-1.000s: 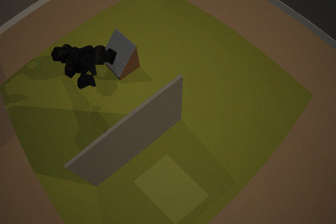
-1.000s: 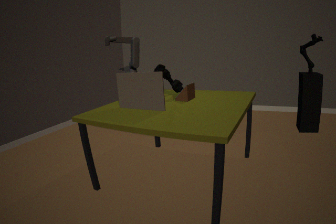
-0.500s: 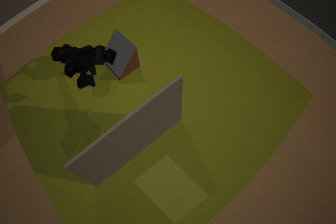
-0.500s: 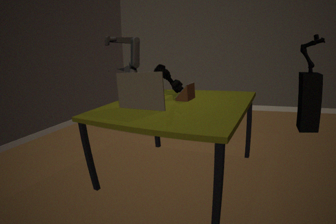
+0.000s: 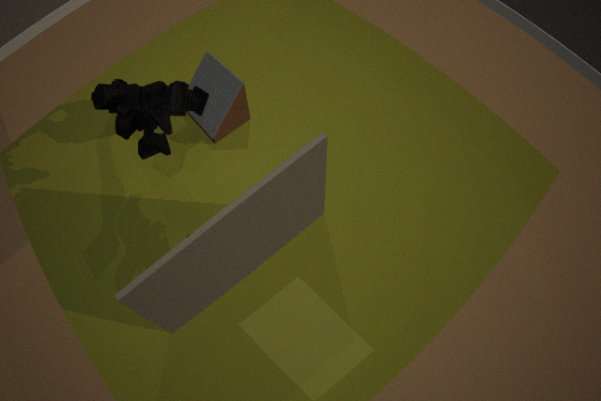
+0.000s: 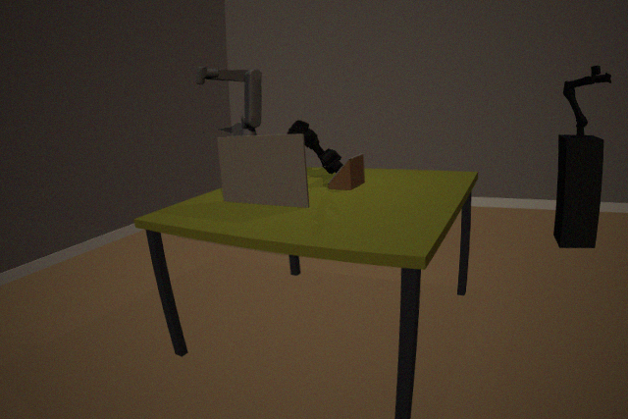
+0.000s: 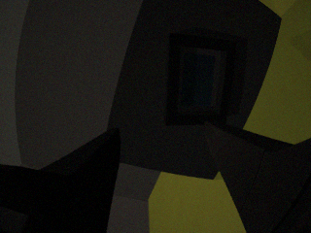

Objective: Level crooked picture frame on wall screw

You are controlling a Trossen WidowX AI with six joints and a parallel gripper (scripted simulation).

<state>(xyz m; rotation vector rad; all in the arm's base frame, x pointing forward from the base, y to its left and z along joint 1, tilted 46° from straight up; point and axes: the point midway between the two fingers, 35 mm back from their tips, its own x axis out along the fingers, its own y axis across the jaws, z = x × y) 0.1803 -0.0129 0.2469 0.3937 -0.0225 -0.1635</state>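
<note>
My gripper tip is now 200 mm short of the dark picture frame, 50 mm to the left of it and 90 mm above it. From my gripper tip the other things lie so: upright board 220 mm ahead, 50 mm to the right, 90 mm below.
</note>
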